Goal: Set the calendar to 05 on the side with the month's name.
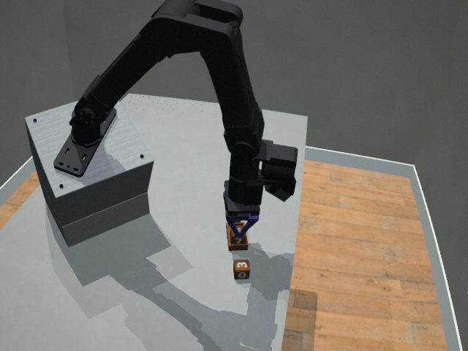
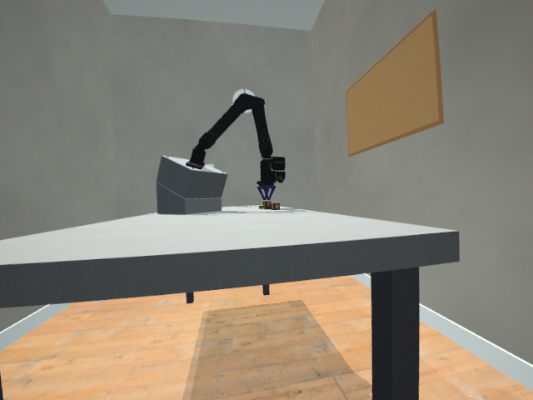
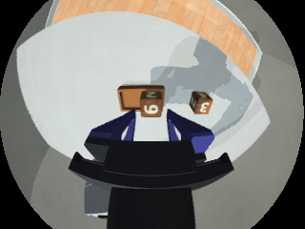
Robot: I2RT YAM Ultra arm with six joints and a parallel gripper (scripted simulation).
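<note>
Now: hand 50 mm above the brown tray and 20 mm to the right of it. Round my hand: brown wooden cube: 90 mm to the right, 40 mm below, 20 mm ahead.
</note>
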